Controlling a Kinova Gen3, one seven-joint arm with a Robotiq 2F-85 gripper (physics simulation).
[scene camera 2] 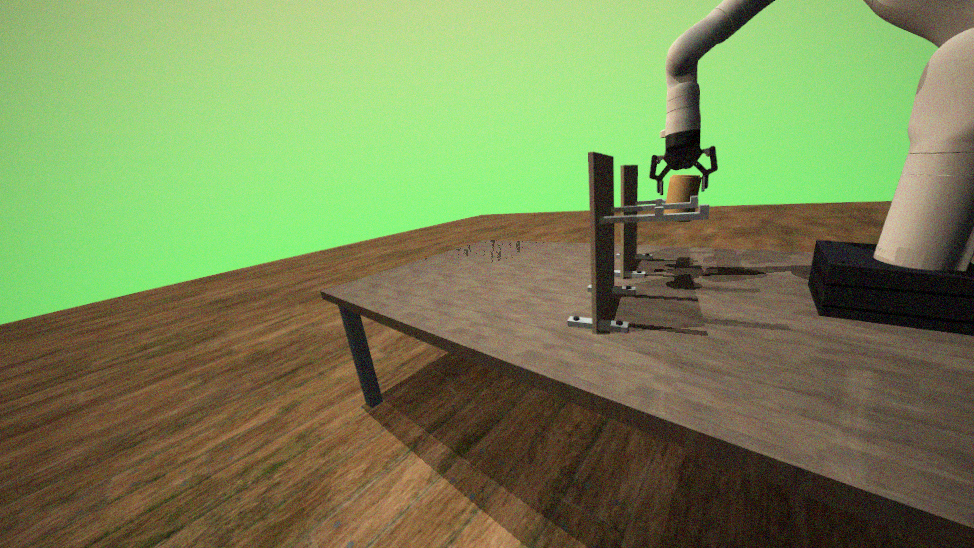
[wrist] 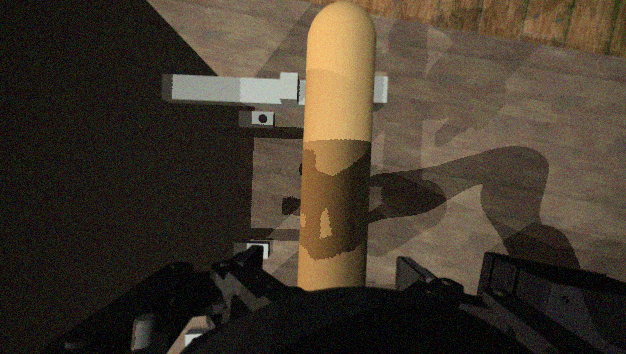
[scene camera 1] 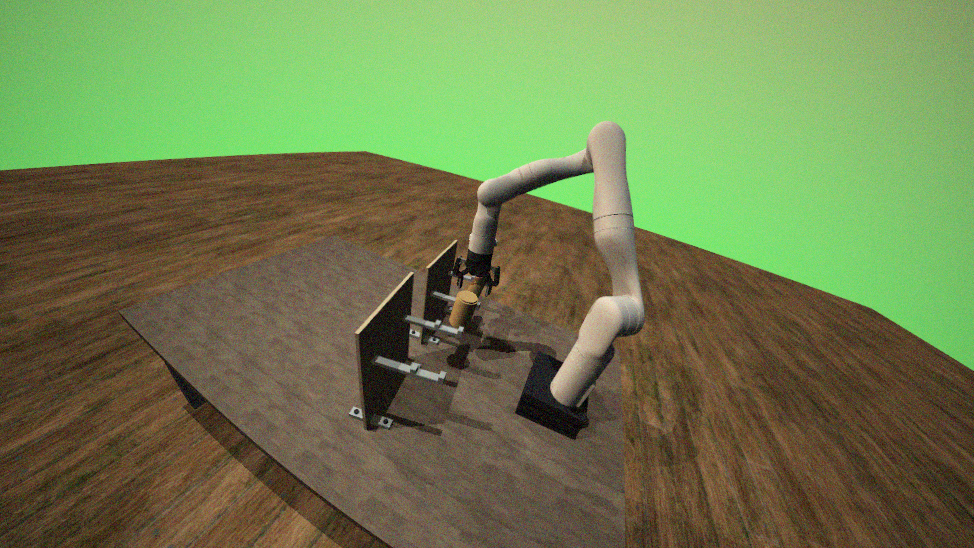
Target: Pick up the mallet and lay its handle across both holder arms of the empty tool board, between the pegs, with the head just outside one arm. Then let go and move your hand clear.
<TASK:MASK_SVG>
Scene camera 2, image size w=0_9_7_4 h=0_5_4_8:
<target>gripper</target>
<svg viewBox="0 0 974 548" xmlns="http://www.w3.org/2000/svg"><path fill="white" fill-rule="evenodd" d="M701 130L687 130L666 135L665 154L652 156L649 178L657 181L657 193L660 193L660 196L663 195L663 178L671 169L676 171L690 169L695 166L703 174L701 192L705 192L705 189L708 188L709 174L718 170L715 146L701 149ZM663 159L667 165L659 175L656 175L657 164ZM702 153L710 157L710 169L706 169L697 161Z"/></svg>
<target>wooden mallet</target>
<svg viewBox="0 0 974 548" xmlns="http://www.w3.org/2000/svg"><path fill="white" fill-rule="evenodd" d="M696 208L664 210L664 214L695 212ZM665 204L690 202L690 196L698 196L702 177L700 175L672 175L669 180Z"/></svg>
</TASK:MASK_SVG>
